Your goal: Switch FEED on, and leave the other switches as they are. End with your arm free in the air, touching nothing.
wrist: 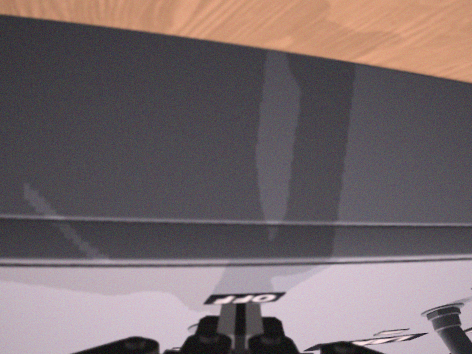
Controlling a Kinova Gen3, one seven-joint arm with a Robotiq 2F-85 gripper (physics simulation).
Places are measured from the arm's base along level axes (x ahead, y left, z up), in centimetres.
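Pixels of known places: gripper, between the fingertips: (240, 329).
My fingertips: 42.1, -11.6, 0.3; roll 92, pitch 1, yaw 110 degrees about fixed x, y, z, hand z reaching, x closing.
Observation:
Ahead of a thing's pixels: the offset from my fingertips to its top centre, as dx, dy, dz. "pt": to the spot under its first point. Level surfaces: height alone.
My gripper (240, 329) is shut with nothing between its fingers, at the bottom centre of the wrist view. Its tips overlap the lower edge of an OFF label {pt -0.7, +0.8, -1.3} (270, 298) on the pale switch panel (125, 280). The FEED name and its lever do not show; a thin bit of a round switch base peeks out just left of the fingers. The rest of that switch is hidden behind the gripper, so its position and any contact cannot be told.
Another toggle switch {pt +2.0, +11.4, +0.9} (446, 320) stands at the lower right, its lever running out of the bottom of the view. Foreshortened labels {+9.0, +11.8, +4.7} (392, 340) lie between it and the gripper. The panel box's dark side (150, 125) fills the middle, with the wooden table {dz -9.0} (300, 20) beyond.

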